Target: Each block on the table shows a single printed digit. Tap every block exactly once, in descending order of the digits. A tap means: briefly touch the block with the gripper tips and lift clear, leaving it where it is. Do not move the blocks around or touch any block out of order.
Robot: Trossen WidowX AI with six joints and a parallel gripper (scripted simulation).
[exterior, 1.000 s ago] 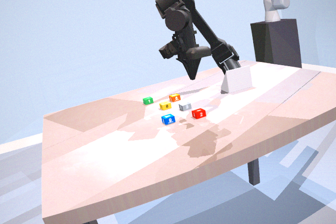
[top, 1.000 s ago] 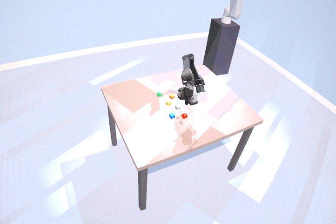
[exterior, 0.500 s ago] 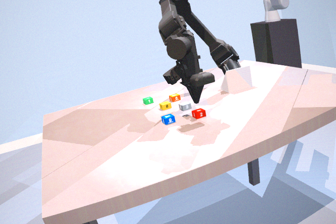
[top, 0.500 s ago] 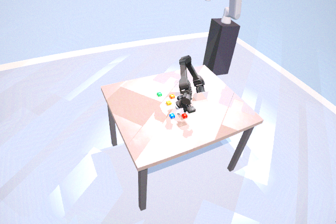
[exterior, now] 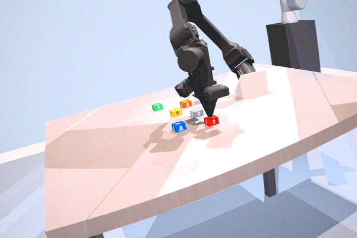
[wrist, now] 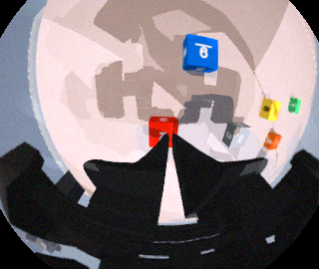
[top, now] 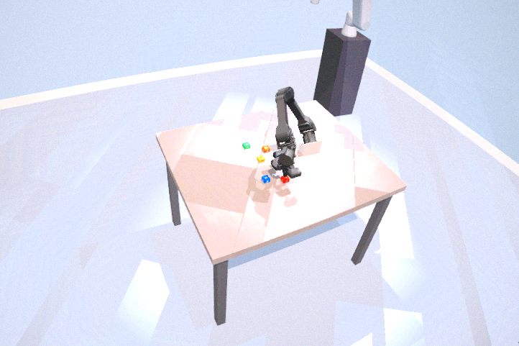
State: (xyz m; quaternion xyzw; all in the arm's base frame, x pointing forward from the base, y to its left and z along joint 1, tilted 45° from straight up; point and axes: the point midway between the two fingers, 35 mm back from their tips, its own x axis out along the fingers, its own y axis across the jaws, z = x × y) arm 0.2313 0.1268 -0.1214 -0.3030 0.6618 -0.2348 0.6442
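The red block lies 10 mm to the left of my gripper tip and 10 mm below it. Also, from my gripper tip: grey block 10 mm ahead, 100 mm to the right, 10 mm below; then blue block 90 mm ahead, 20 mm to the right, 10 mm below; then yellow block 60 mm ahead, 170 mm to the right, 10 mm below.
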